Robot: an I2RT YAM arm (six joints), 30 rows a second.
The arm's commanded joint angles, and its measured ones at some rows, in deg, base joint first. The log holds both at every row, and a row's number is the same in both.
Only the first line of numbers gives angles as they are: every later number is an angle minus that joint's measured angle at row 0.
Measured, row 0:
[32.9 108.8 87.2 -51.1 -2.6 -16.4]
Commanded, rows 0 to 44:
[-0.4 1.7 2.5 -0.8 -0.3 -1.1]
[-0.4 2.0 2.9 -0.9 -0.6 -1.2]
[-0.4 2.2 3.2 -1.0 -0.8 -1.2]
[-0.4 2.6 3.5 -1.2 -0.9 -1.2]
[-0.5 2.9 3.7 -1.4 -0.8 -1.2]
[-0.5 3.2 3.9 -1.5 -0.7 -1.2]
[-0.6 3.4 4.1 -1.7 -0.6 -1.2]
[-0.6 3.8 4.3 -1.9 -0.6 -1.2]
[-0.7 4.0 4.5 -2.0 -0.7 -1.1]
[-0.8 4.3 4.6 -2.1 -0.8 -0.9]
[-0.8 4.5 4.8 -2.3 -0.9 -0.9]
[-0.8 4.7 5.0 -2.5 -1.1 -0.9]
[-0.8 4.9 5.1 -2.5 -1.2 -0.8]
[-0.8 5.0 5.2 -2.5 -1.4 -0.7]
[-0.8 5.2 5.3 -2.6 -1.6 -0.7]
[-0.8 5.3 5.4 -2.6 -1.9 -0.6]
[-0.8 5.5 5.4 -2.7 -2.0 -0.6]
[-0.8 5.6 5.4 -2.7 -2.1 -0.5]
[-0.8 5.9 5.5 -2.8 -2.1 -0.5]
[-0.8 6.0 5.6 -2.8 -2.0 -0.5]
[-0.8 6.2 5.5 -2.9 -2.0 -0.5]
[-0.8 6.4 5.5 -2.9 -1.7 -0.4]
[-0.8 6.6 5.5 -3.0 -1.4 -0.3]
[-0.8 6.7 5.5 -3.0 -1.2 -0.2]
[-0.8 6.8 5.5 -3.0 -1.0 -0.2]
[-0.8 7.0 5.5 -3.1 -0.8 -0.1]
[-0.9 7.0 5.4 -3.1 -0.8 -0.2]
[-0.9 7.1 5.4 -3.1 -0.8 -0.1]
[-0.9 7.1 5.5 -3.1 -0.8 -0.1]
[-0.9 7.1 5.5 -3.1 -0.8 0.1]
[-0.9 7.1 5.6 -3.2 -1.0 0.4]
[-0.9 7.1 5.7 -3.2 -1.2 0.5]
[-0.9 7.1 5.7 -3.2 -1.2 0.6]
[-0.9 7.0 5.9 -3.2 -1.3 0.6]
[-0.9 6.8 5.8 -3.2 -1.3 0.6]
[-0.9 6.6 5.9 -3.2 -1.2 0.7]
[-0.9 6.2 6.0 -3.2 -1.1 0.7]
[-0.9 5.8 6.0 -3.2 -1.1 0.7]
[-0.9 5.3 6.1 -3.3 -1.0 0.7]
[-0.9 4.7 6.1 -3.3 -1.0 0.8]
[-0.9 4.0 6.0 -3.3 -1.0 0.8]
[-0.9 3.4 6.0 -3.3 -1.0 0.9]
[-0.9 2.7 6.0 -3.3 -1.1 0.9]
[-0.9 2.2 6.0 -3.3 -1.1 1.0]
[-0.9 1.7 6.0 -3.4 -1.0 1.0]
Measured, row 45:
[-0.4 5.3 4.7 -2.7 -1.0 0.4]
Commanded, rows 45 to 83:
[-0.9 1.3 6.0 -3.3 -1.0 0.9]
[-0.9 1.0 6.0 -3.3 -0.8 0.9]
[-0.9 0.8 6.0 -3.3 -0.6 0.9]
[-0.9 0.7 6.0 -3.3 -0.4 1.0]
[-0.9 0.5 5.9 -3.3 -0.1 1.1]
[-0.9 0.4 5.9 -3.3 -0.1 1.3]
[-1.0 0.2 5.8 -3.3 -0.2 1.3]
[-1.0 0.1 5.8 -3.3 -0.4 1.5]
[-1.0 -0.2 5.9 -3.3 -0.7 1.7]
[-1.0 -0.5 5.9 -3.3 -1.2 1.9]
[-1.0 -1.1 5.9 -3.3 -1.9 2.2]
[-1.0 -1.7 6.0 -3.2 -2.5 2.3]
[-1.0 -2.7 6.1 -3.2 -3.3 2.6]
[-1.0 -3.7 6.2 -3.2 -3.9 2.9]
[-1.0 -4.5 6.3 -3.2 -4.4 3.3]
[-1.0 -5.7 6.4 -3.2 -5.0 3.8]
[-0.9 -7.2 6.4 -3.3 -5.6 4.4]
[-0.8 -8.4 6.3 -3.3 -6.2 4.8]
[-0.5 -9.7 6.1 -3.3 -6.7 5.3]
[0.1 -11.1 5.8 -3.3 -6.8 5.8]
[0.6 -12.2 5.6 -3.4 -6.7 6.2]
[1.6 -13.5 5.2 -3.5 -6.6 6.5]
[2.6 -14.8 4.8 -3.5 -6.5 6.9]
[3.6 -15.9 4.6 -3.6 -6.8 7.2]
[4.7 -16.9 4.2 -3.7 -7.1 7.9]
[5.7 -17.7 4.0 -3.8 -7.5 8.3]
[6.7 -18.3 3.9 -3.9 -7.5 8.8]
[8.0 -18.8 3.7 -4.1 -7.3 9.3]
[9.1 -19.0 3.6 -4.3 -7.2 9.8]
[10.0 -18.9 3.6 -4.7 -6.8 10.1]
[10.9 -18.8 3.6 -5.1 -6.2 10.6]
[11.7 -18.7 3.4 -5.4 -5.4 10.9]
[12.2 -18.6 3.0 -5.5 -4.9 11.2]
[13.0 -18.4 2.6 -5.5 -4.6 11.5]
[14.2 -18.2 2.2 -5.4 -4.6 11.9]
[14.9 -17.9 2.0 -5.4 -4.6 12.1]
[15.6 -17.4 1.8 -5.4 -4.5 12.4]
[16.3 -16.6 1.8 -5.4 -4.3 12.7]
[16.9 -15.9 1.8 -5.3 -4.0 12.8]
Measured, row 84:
[15.2 -17.6 2.4 -5.3 -5.2 11.0]
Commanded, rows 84 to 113:
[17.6 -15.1 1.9 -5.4 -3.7 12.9]
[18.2 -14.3 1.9 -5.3 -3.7 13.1]
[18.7 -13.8 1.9 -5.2 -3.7 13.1]
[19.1 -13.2 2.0 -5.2 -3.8 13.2]
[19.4 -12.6 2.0 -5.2 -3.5 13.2]
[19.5 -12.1 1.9 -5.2 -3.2 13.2]
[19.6 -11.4 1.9 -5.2 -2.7 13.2]
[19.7 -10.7 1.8 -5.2 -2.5 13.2]
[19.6 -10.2 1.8 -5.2 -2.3 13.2]
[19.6 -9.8 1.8 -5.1 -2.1 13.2]
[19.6 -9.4 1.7 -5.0 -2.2 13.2]
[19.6 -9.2 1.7 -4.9 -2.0 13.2]
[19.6 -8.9 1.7 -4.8 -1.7 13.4]
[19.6 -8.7 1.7 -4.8 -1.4 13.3]
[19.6 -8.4 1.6 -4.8 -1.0 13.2]
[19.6 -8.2 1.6 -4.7 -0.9 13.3]
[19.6 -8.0 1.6 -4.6 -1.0 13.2]
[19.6 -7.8 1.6 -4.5 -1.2 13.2]
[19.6 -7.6 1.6 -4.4 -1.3 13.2]
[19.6 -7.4 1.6 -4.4 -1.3 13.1]
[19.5 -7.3 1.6 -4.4 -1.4 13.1]
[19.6 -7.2 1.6 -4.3 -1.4 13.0]
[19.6 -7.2 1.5 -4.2 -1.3 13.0]
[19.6 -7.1 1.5 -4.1 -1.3 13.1]
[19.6 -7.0 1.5 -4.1 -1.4 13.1]
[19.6 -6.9 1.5 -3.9 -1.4 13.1]
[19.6 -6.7 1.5 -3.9 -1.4 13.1]
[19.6 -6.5 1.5 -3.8 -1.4 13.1]
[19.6 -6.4 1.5 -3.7 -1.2 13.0]
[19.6 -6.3 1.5 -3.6 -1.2 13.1]
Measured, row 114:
[19.7 -7.2 1.8 -5.2 -2.1 12.5]
